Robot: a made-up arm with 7 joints. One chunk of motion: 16 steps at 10 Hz.
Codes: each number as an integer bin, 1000 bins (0 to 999) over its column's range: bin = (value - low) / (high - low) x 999, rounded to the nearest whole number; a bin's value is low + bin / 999 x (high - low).
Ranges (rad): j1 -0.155..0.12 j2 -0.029..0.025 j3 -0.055..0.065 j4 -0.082..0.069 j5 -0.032..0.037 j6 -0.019..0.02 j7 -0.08..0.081
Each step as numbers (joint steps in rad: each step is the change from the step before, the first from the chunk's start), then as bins.
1 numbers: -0.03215 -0.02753 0.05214 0.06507 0.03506 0.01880 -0.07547
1 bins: 446 27 892 973 971 968 28
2 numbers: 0.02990 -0.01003 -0.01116 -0.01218 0.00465 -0.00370 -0.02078
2 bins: 672 351 365 462 531 392 367
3 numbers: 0.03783 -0.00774 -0.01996 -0.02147 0.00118 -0.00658 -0.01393
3 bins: 700 393 292 400 480 318 410
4 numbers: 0.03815 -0.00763 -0.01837 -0.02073 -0.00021 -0.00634 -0.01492
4 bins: 702 395 305 405 460 324 404
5 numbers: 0.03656 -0.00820 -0.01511 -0.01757 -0.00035 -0.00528 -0.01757
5 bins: 696 385 332 426 458 351 387
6 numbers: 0.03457 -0.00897 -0.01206 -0.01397 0.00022 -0.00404 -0.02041
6 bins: 689 371 357 450 466 383 370
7 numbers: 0.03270 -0.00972 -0.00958 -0.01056 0.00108 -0.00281 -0.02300
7 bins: 682 357 378 473 479 415 354
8 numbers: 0.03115 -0.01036 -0.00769 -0.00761 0.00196 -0.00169 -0.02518
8 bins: 676 345 394 492 492 443 340
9 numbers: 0.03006 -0.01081 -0.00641 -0.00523 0.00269 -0.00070 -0.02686
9 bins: 672 337 405 508 502 469 330
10 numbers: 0.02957 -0.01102 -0.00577 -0.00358 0.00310 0.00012 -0.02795
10 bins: 670 333 410 519 508 490 323
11 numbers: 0.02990 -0.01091 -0.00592 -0.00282 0.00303 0.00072 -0.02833
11 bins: 672 335 409 524 507 505 321
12 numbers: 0.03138 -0.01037 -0.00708 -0.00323 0.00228 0.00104 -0.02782
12 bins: 677 345 399 521 496 513 324
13 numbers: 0.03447 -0.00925 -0.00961 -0.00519 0.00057 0.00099 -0.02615
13 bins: 688 365 378 508 472 512 334
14 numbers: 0.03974 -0.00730 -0.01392 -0.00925 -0.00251 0.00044 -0.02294
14 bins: 707 401 342 481 427 498 354
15 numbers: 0.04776 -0.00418 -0.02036 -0.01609 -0.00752 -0.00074 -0.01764
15 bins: 737 459 288 436 354 468 387
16 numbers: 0.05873 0.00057 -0.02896 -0.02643 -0.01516 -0.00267 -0.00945
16 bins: 776 547 217 368 244 418 438
